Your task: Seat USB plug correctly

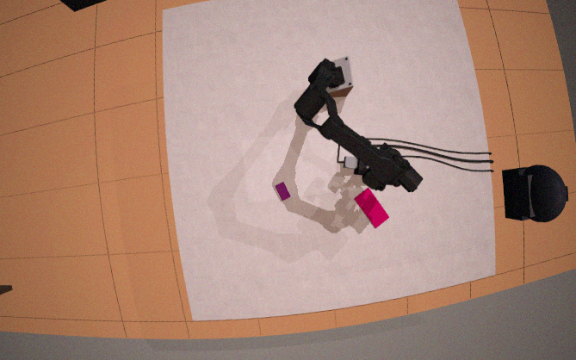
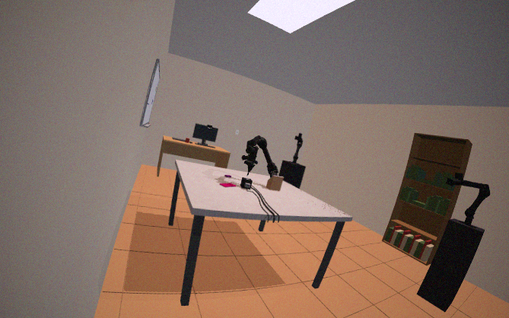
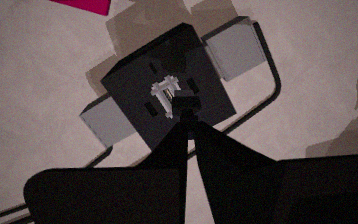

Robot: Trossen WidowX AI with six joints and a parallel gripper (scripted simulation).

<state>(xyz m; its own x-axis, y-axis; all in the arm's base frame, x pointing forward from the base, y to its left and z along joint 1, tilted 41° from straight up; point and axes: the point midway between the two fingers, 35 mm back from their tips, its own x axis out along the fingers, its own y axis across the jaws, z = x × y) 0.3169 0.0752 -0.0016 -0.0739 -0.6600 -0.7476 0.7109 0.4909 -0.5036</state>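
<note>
Right now my gripper tip is 1 cm above the dark USB plug. Round my gripper tip: magenta card (16 cm ahead, 1 cm to the left, 13 cm below); then USB socket (1 cm to the left, 6 cm below); then purple block (4 cm ahead, 30 cm to the right, 13 cm below).
</note>
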